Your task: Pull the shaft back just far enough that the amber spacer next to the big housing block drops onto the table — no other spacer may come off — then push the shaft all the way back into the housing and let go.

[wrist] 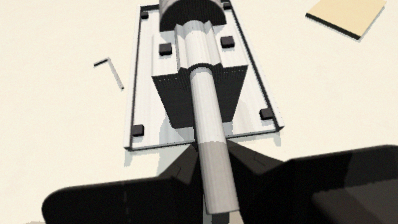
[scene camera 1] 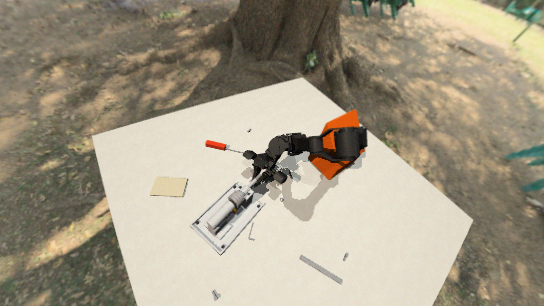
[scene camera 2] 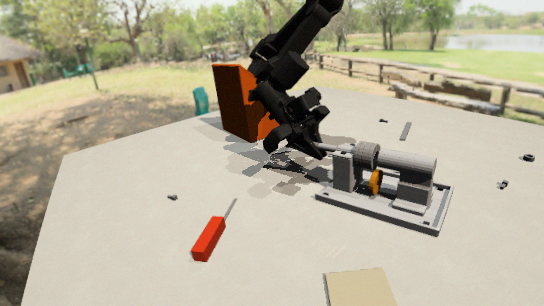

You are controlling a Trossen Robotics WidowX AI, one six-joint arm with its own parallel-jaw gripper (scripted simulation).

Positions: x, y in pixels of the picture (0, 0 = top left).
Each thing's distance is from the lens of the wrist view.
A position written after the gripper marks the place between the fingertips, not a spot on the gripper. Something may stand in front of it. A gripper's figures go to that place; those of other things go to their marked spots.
gripper (wrist: 209, 146): 0.11 m
grey shaft (wrist: 219, 188): 0.08 m
big housing block (wrist: 159, 113): 0.18 m
The marked spots on the grey shaft and the big housing block are 0.12 m apart.
